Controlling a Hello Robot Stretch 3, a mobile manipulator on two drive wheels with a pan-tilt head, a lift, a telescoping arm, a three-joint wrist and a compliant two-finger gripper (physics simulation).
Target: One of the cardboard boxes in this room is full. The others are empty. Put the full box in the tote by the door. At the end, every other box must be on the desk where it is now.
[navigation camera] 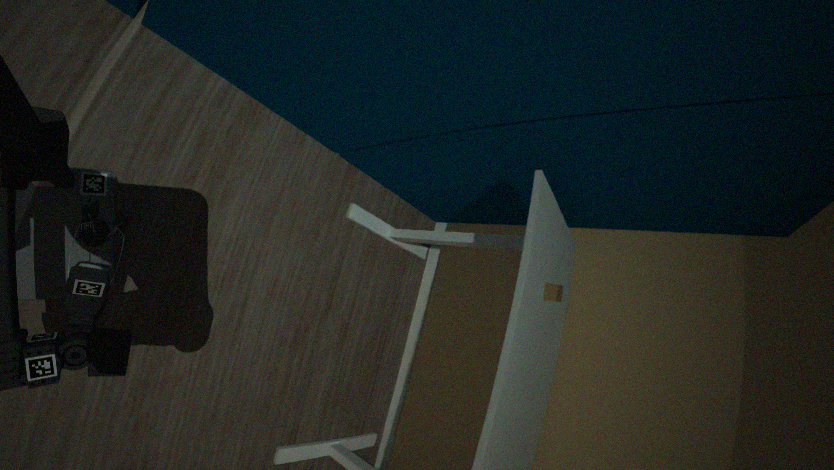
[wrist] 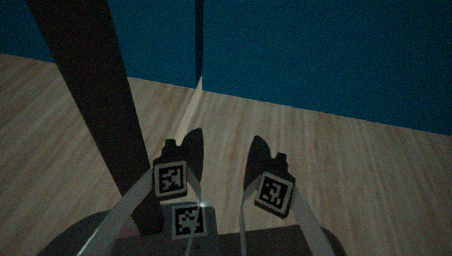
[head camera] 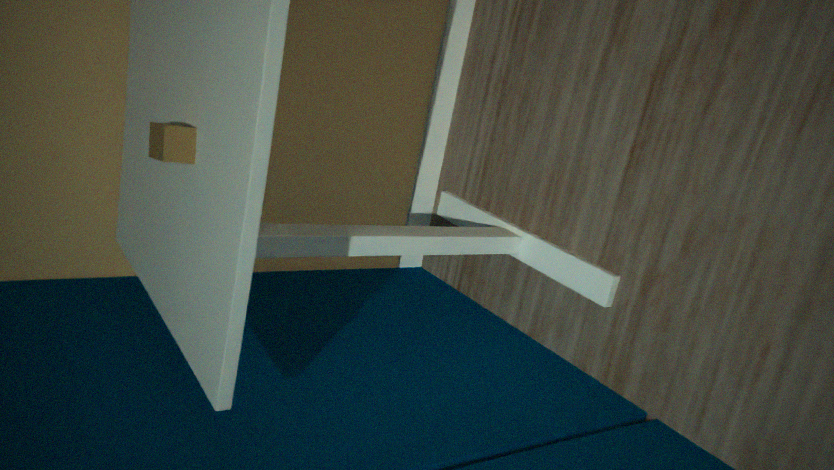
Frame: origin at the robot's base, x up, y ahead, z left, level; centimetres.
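Seen in the pictures: gripper, fingertip midpoint: [navigation camera: 109, 206].
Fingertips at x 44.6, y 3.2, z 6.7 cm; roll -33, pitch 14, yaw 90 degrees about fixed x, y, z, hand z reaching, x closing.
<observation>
A point is followed by its place in that frame.
A small tan cardboard box [head camera: 172, 143] @(x 98.8, y 115.6, z -16.6 cm) [navigation camera: 553, 292] @(x 98.6, y 115.7, z -16.6 cm) stands on the top of the white desk [head camera: 201, 64] @(x 95.1, y 112.2, z -29.3 cm) [navigation camera: 525, 361] @(x 95.1, y 101.2, z -38.6 cm), near one end. The head and navigation views show it sideways. Its contents cannot be seen, so I cannot tell whether it is full. The tote and door do not show. In the wrist view my gripper [wrist: 225, 150] @(x 44.6, y 3.2, z 6.7 cm) is open, with wooden floor between and beyond the fingers. It holds no box and is well away from the desk.
The desk's white foot [head camera: 566, 271] @(x 2.6, y 116.1, z 7.1 cm) [navigation camera: 370, 224] @(x 2.6, y 117.2, z 4.7 cm) rests on the wooden floor [head camera: 700, 175] @(x 0.1, y 82.6, z -14.2 cm) [navigation camera: 256, 291] @(x 0.1, y 55.4, z -24.5 cm) [wrist: 325, 150]. A blue wall [head camera: 408, 361] @(x 43.6, y 127.3, z 27.1 cm) [navigation camera: 525, 58] @(x 101.1, y 71.1, z 46.7 cm) [wrist: 325, 50] meets a tan wall [head camera: 58, 175] @(x 106.4, y 175.4, z -15.7 cm) [navigation camera: 653, 321] @(x 136.4, y 168.9, z -34.3 cm). My dark mast [wrist: 95, 85] crosses the wrist view's left side.
</observation>
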